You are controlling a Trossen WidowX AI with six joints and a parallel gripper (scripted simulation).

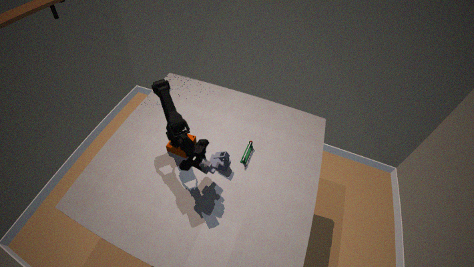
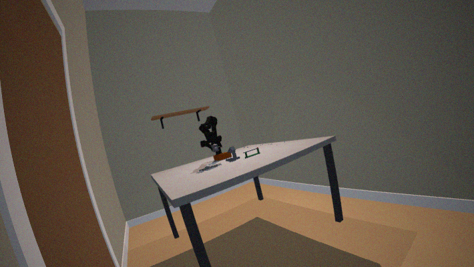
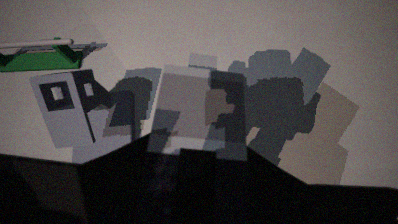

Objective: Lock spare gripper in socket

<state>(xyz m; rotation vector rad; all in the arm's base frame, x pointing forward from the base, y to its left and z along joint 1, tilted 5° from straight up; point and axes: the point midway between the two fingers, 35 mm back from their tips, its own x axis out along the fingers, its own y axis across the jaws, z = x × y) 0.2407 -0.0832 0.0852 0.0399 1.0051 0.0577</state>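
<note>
The green pin rest lies 110 mm ahead of my gripper tip, 270 mm to the left of it and 110 mm below it. From my gripper tip the other things lie so: spare gripper (10 mm ahead, 10 mm above); mount (20 mm ahead, 130 mm to the left, 80 mm below).
</note>
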